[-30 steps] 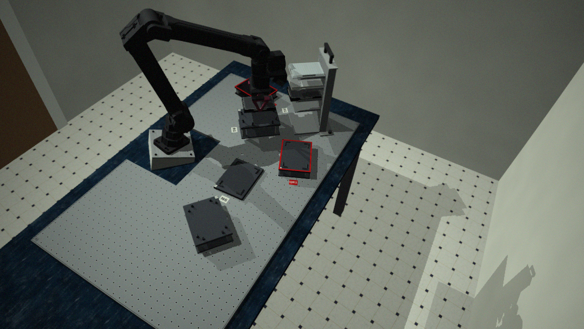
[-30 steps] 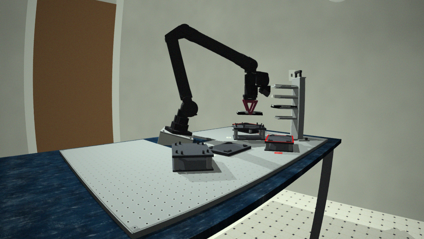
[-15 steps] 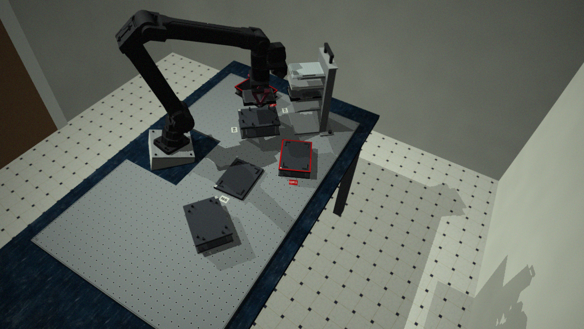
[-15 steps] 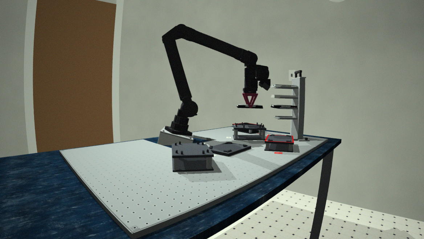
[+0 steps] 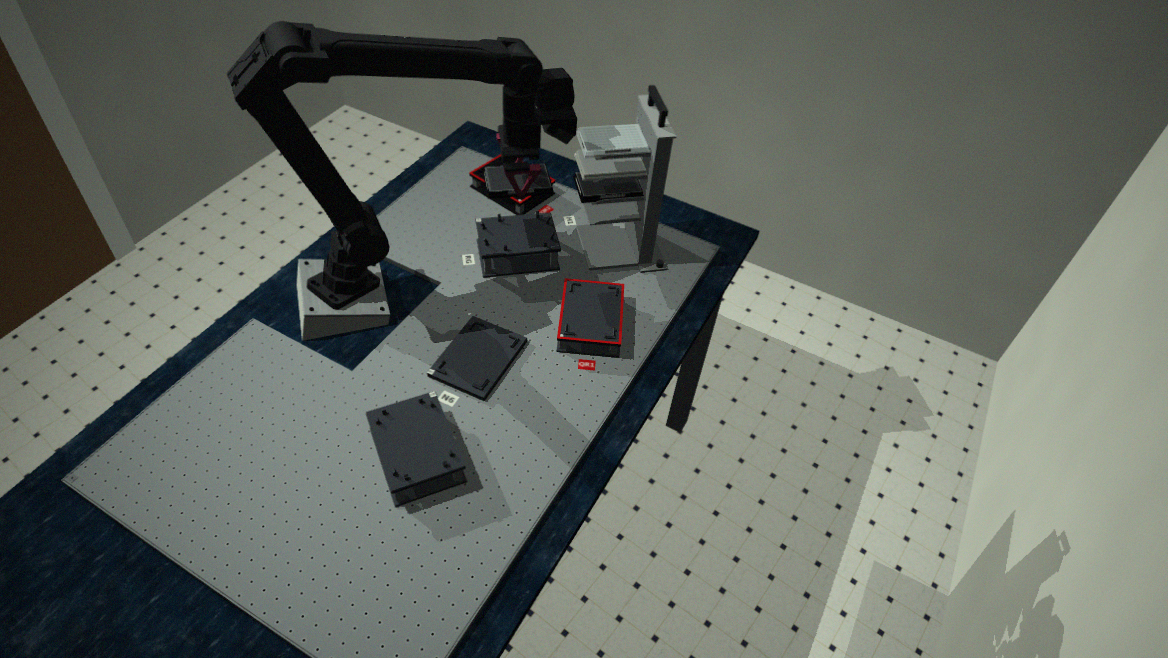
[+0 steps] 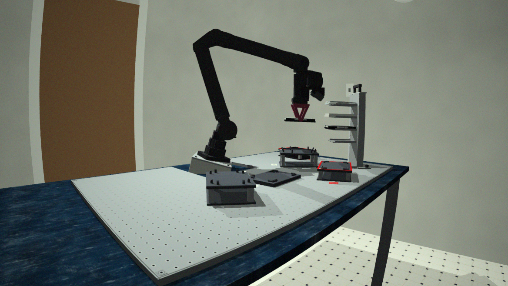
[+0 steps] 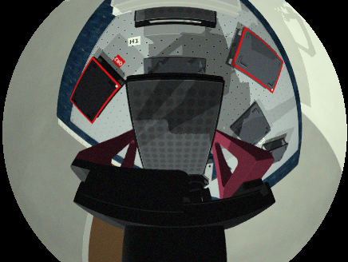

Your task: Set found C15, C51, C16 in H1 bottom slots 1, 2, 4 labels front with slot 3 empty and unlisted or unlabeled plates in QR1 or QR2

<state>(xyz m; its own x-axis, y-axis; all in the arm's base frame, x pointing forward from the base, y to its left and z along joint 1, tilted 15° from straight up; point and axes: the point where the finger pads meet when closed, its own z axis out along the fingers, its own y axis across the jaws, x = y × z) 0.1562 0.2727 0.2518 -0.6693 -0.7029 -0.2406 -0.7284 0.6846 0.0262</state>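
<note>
Now: hand 240 mm short of the quarantine nest QR1, 70 mm to the left of it and 160 mm above it. The rest, counted from my hand: raised regrip nest RG (140 mm below); plate hotel H1 (180 mm ahead, 190 mm to the left, 40 mm below); quarantine nest QR2 (150 mm behind, 170 mm to the left, 160 mm below).
</note>
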